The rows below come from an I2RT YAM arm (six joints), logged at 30 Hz.
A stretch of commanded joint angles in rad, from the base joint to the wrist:
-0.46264, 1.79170, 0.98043, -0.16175, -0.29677, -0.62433
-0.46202, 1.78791, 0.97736, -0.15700, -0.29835, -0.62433
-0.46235, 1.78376, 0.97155, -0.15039, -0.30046, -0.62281
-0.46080, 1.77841, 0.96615, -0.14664, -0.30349, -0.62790
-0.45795, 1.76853, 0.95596, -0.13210, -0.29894, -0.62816
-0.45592, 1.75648, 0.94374, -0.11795, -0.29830, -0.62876
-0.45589, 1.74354, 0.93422, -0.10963, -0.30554, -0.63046
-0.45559, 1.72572, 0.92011, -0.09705, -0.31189, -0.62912
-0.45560, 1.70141, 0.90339, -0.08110, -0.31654, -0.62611
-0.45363, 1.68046, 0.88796, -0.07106, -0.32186, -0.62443
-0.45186, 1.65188, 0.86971, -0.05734, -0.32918, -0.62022
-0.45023, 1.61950, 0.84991, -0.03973, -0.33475, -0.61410
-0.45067, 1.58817, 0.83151, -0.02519, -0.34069, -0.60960
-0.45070, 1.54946, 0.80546, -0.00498, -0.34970, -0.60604
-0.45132, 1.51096, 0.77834, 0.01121, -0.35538, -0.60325
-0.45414, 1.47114, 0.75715, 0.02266, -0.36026, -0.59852
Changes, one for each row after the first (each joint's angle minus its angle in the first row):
0.00062, -0.00379, -0.00307, 0.00475, -0.00158, 0.00000
0.00029, -0.00794, -0.00888, 0.01136, -0.00369, 0.00152
0.00184, -0.01329, -0.01428, 0.01511, -0.00672, -0.00357
0.00469, -0.02317, -0.02447, 0.02965, -0.00217, -0.00383
0.00672, -0.03522, -0.03669, 0.04380, -0.00153, -0.00443
0.00675, -0.04816, -0.04621, 0.05212, -0.00877, -0.00613
0.00705, -0.06598, -0.06032, 0.06470, -0.01512, -0.00479
0.00704, -0.09029, -0.07704, 0.08065, -0.01977, -0.00178
0.00901, -0.11124, -0.09247, 0.09069, -0.02509, -0.00010
0.01078, -0.13982, -0.11072, 0.10441, -0.03241, 0.00411
0.01241, -0.17220, -0.13052, 0.12202, -0.03798, 0.01023
0.01197, -0.20353, -0.14892, 0.13656, -0.04392, 0.01473
0.01194, -0.24224, -0.17497, 0.15677, -0.05293, 0.01829
0.01132, -0.28074, -0.20209, 0.17296, -0.05861, 0.02108
0.00850, -0.32056, -0.22328, 0.18441, -0.06349, 0.02581

